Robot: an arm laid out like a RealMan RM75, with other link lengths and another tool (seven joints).
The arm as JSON. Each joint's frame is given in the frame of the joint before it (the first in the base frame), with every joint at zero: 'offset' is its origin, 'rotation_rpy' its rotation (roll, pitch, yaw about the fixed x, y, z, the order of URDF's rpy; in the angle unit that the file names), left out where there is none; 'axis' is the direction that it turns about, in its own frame. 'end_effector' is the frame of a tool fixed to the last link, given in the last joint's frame.
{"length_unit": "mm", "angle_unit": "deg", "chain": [
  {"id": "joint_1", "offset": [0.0, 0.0, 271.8], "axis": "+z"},
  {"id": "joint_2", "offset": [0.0, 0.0, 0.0], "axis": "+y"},
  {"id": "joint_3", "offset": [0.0, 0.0, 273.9], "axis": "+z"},
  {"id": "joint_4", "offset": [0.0, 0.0, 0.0], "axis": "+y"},
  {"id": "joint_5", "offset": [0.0, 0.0, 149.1], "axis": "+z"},
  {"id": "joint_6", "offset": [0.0, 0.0, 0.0], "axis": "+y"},
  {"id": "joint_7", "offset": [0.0, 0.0, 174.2], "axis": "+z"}
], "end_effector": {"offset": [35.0, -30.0, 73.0], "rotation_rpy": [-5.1, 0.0, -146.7]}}
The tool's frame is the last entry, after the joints.
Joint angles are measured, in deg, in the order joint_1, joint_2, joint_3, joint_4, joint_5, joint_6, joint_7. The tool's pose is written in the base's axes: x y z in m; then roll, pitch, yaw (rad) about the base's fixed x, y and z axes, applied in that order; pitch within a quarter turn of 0, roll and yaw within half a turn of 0. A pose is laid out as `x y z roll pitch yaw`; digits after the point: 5 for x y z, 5 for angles.
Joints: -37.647 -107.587 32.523 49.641 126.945 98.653 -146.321
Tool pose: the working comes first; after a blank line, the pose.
Where each joint sits with the arm in this pose, in the base's axes (m; each line is computed from the numbers above, not from the rounded line before):
joint_1: 0.0000 0.0000 0.2718
joint_2: 0.0000 0.0000 0.2718
joint_3: -0.2067 0.1595 0.1890
joint_4: -0.2067 0.1595 0.1890
joint_5: -0.2652 0.2817 0.2512
joint_6: -0.2652 0.2817 0.2512
joint_7: -0.2344 0.3454 0.0920
the tool: -0.2434 0.4110 0.0366

-0.24344 0.41104 0.03662 2.89428 0.38893 -2.42020
